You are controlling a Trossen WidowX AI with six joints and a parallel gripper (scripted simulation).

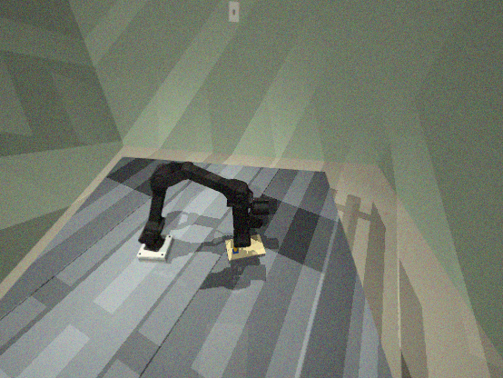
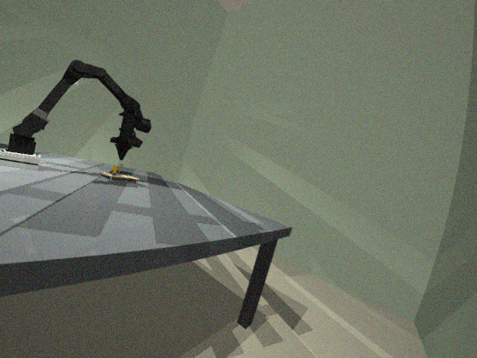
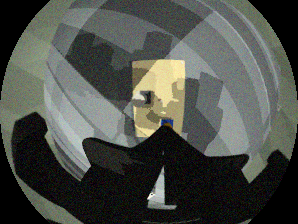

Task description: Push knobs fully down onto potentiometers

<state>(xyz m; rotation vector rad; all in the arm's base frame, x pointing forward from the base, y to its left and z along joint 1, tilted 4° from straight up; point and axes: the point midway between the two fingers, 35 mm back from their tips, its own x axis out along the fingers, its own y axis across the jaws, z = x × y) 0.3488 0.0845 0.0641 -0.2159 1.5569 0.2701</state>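
Right now my gripper tip is 4 cm to the right of the grey knob, 3 cm above it and 1 cm short of it. Round my gripper tip: orange knob (4 cm below, 2 cm to the right, 2 cm behind).
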